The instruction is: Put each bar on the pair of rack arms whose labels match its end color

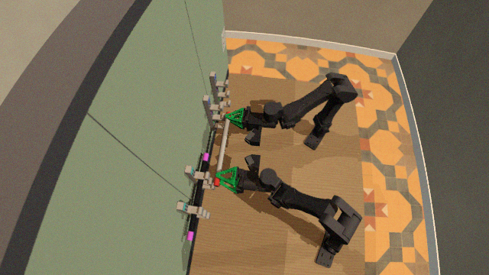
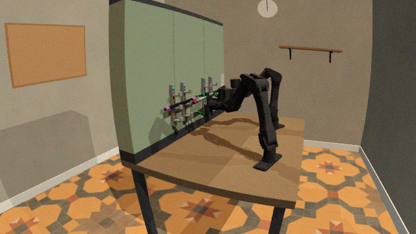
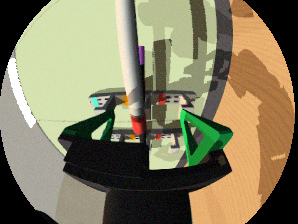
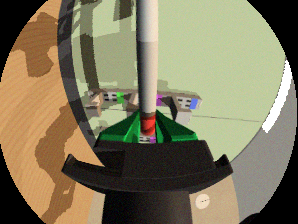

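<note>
The bar is 80 mm ahead of my left hand, 70 mm to the left of it and 10 mm above it. Round my left hand: green wall panel: 150 mm ahead, 120 mm to the right, 200 mm above.
</note>
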